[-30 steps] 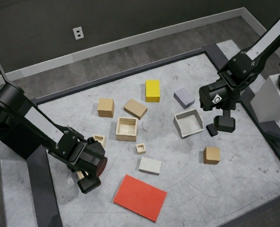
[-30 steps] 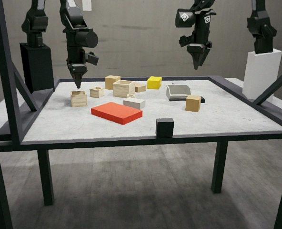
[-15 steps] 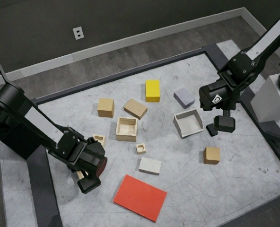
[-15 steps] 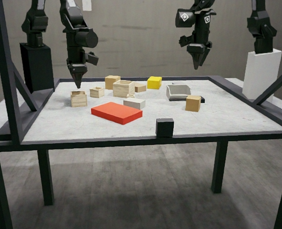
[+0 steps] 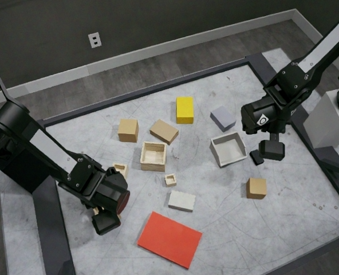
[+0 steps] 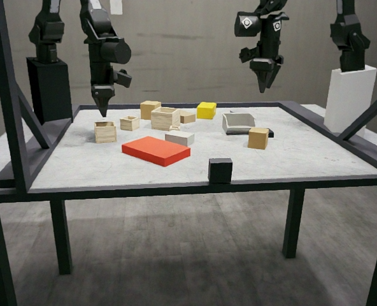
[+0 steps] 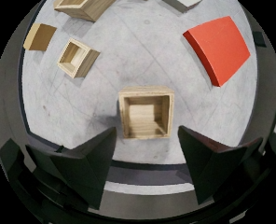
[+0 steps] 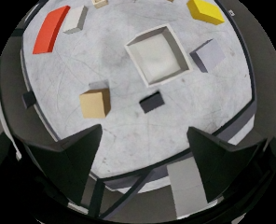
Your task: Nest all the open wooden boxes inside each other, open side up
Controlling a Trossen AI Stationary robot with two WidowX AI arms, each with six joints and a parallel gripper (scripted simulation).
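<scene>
Now: the white tray 160 mm below my right hand, 70 mm to the left of it and 50 mm ahead of it. Also, from my right hand: black block (170 mm below, 20 mm to the right, 20 mm ahead); grey block (180 mm ahead, 170 mm below, 60 mm to the left); white block (250 mm to the left, 170 mm below, 100 mm behind).
</scene>
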